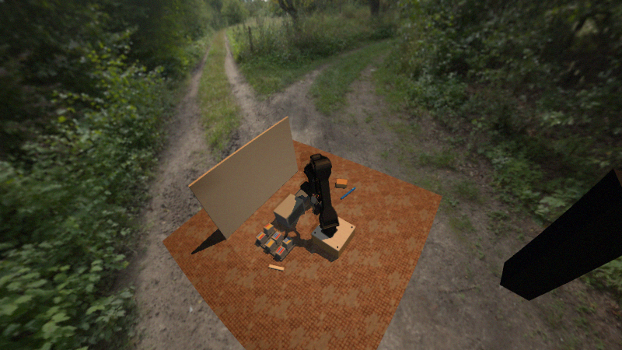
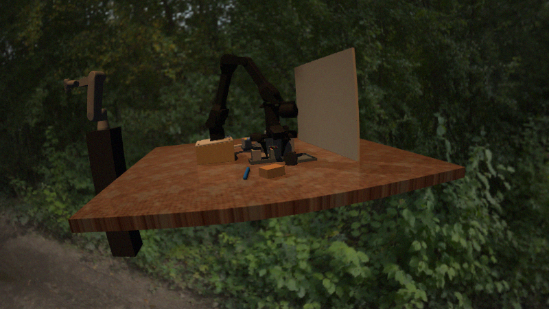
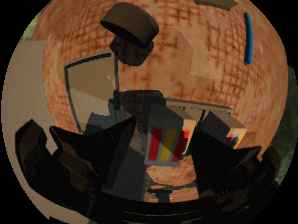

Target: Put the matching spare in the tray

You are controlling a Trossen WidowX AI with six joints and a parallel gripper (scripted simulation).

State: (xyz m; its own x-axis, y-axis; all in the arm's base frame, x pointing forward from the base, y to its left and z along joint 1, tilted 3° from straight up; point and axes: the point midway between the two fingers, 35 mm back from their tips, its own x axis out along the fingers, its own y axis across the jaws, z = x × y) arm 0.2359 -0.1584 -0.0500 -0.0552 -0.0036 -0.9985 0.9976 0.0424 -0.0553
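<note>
My gripper tip is 11 cm short of the grey-rimmed tray, 1 cm to the left of it and 1 cm above it. The rest, counted from my gripper tip: striped spare: 8 cm behind, 2 cm above; then dark round object: 5 cm ahead, 9 cm to the right, 1 cm above; then mounted unit: 5 cm ahead, 19 cm to the left, 3 cm above.
</note>
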